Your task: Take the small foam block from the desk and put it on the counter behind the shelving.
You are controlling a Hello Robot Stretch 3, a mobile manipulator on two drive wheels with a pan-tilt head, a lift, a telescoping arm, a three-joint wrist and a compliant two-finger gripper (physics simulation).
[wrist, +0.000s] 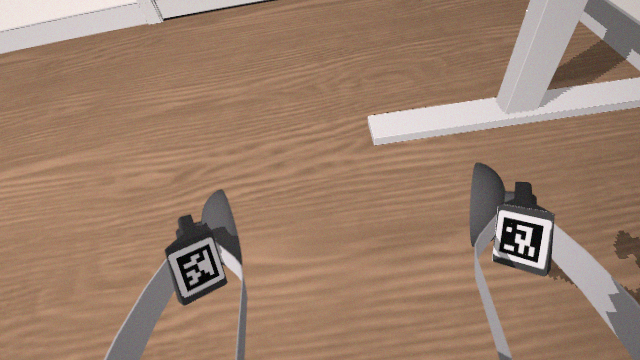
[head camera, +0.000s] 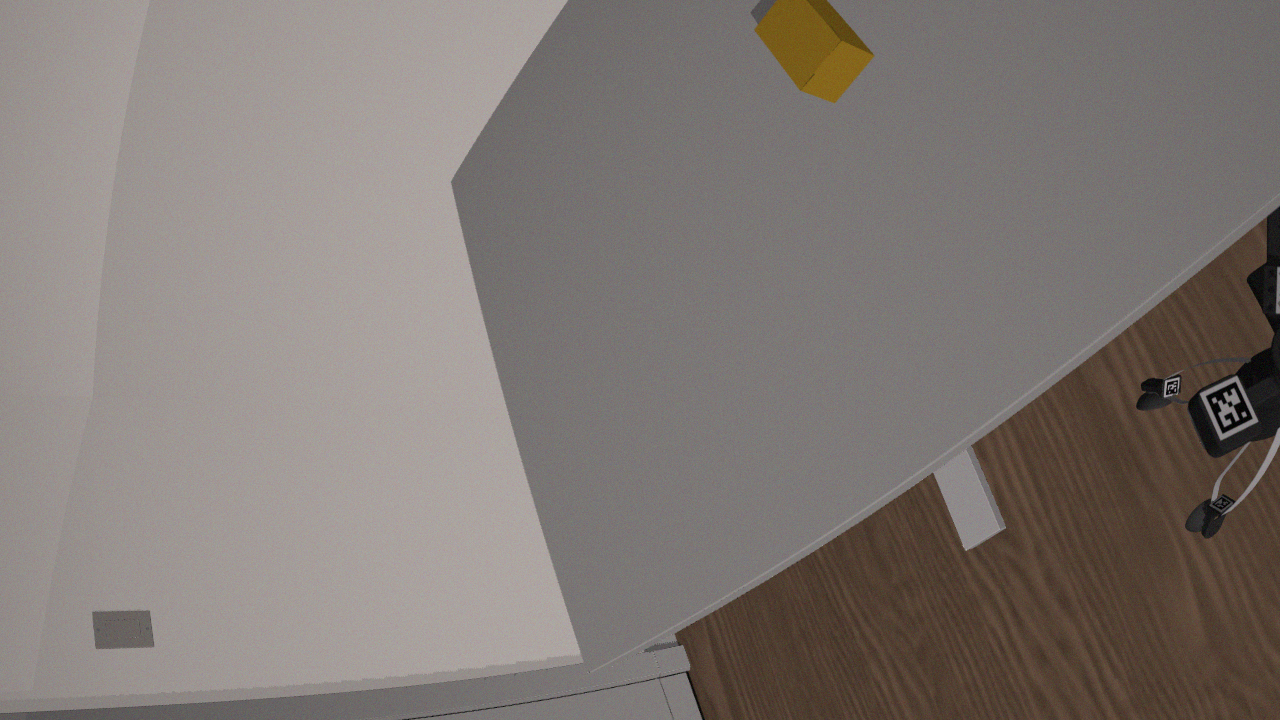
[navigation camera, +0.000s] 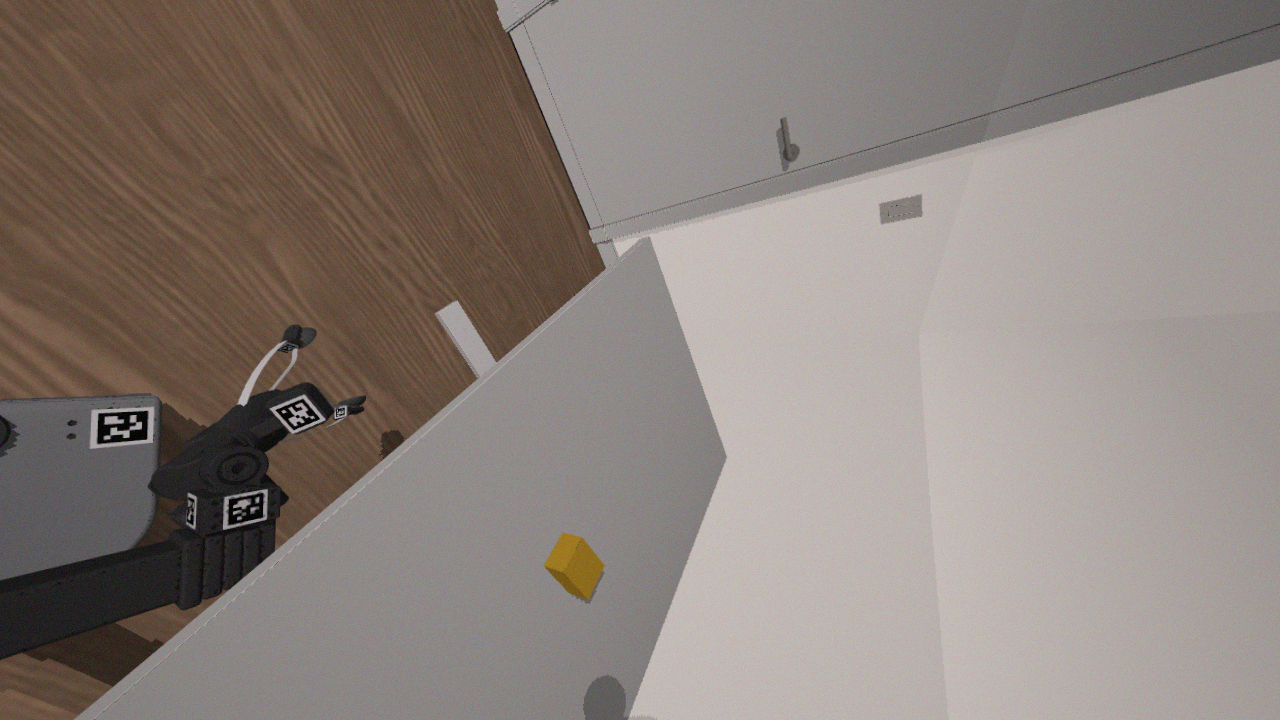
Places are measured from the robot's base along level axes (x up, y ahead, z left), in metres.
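Where they show: gripper, fingertip midpoint: [wrist: 349, 205] [head camera: 1169, 464] [navigation camera: 335, 366].
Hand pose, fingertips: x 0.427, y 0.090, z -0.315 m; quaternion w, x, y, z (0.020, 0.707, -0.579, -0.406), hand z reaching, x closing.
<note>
Things, the pixels of their top centre, and the offset from my fingertips. "spot": a spot on its surface instead. Level surfaces: height alone.
- small foam block at its top centre: [head camera: 795, 34] [navigation camera: 585, 568] dz -0.239, dx +0.338, dy -0.352 m
- grey desk at its surface level: dx +0.293 m
- white leg at a spot on its surface: [wrist: 540, 55] spot: dz -0.630, dx -0.253, dy -0.082 m
The small foam block [head camera: 810, 49] [navigation camera: 574, 565] is yellow and lies on the grey desk [head camera: 760, 313] [navigation camera: 465, 537]. In the head camera view it is at the top, partly cut off by the frame edge; in the navigation camera view it is below the middle. My gripper [head camera: 1181, 454] [navigation camera: 326, 371] [wrist: 349, 205] is open and empty, its fingers wide apart. It is beside the desk's edge, over the wooden floor, well apart from the block. The block does not show in the wrist view. The counter and the shelving do not show in these views.
The desk's white foot [head camera: 969, 501] [navigation camera: 465, 338] [wrist: 430, 121] sticks out on the floor near the gripper, with a white leg [wrist: 540, 55] rising from it. A grey door [navigation camera: 716, 107] with a handle and white walls [head camera: 313, 358] [navigation camera: 805, 402] stand beyond the desk.
</note>
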